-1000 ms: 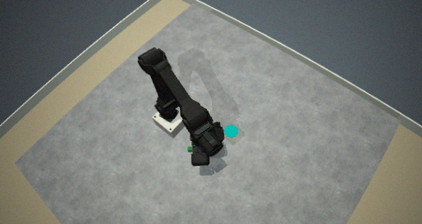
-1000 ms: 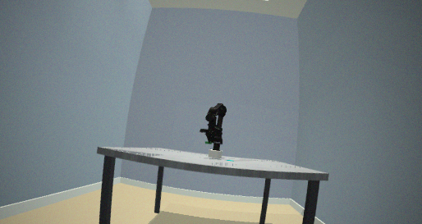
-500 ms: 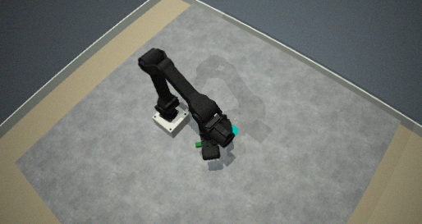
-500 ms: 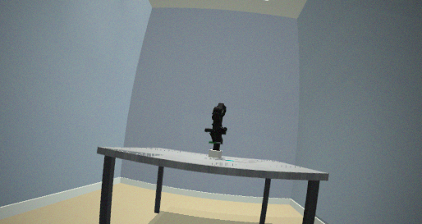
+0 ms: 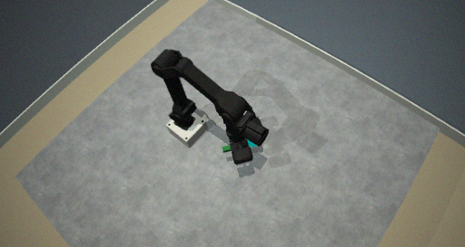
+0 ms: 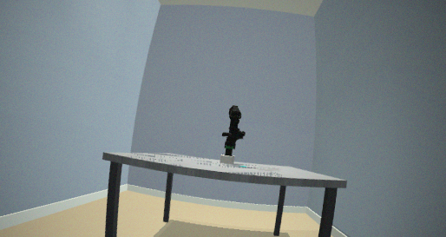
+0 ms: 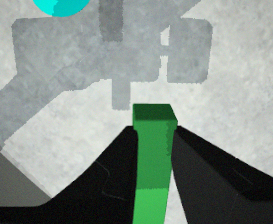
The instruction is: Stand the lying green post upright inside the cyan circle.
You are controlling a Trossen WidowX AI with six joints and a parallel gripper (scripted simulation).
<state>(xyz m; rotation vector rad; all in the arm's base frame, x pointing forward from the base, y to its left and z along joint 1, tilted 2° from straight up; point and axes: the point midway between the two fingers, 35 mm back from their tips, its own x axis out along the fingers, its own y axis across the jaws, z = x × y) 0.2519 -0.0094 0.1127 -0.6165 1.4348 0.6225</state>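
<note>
Right now my gripper tip is 100 mm to the right of the cyan circle and 130 mm above it. From my gripper tip the other things lie so: green post: 20 mm behind, 20 mm to the right.
</note>
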